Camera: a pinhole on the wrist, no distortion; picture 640 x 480 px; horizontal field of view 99.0 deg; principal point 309.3 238.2 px. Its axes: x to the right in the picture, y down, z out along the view. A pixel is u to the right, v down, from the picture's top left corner.
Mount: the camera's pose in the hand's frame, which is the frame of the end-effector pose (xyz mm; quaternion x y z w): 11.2 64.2 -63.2 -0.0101 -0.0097 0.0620 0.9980
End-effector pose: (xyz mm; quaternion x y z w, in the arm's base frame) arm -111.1 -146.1 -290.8 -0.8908 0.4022 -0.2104 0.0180
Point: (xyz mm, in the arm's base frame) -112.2 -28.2 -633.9
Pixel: 141.9 197.6
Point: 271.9 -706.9 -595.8
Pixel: 568.5 252.2
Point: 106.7 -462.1 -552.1
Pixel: 478.6 242.6
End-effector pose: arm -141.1 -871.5 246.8 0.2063 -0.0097 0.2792 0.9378
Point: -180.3 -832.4 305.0
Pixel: 272.2 261.2
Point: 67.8 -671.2 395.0
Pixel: outside the picture
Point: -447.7 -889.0 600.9
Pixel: 165.5 413.0
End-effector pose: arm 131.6 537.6 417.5 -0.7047 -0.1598 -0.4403 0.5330
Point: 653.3 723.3 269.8
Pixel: 405.3 405.7
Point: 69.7 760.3 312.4
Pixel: 88.8 113.7
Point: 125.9 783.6 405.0
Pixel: 213.7 92.8
